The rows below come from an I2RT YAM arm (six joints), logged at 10 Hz.
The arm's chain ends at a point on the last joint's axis. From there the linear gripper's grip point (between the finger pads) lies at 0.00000 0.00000 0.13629 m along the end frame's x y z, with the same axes.
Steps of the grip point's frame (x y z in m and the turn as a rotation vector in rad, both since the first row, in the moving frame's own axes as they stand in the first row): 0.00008 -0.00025 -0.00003 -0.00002 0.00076 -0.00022; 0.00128 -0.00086 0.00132 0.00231 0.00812 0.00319; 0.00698 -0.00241 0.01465 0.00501 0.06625 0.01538; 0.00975 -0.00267 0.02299 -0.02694 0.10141 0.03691; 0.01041 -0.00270 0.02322 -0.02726 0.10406 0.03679; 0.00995 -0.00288 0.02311 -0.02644 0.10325 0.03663; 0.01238 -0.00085 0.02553 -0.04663 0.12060 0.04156
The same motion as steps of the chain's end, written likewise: -0.00002 -0.00025 -0.00003 -0.00002 0.00076 -0.00022; 0.00017 -0.00055 0.00132 0.00231 0.00812 0.00319; -0.00205 -0.00180 0.01495 0.00501 0.06625 0.01538; -0.00397 -0.00659 0.02374 -0.02694 0.10141 0.03691; -0.00367 -0.00667 0.02401 -0.02726 0.10406 0.03679; -0.00403 -0.00673 0.02388 -0.02644 0.10325 0.03663; -0.00387 -0.00753 0.02667 -0.04663 0.12060 0.04156
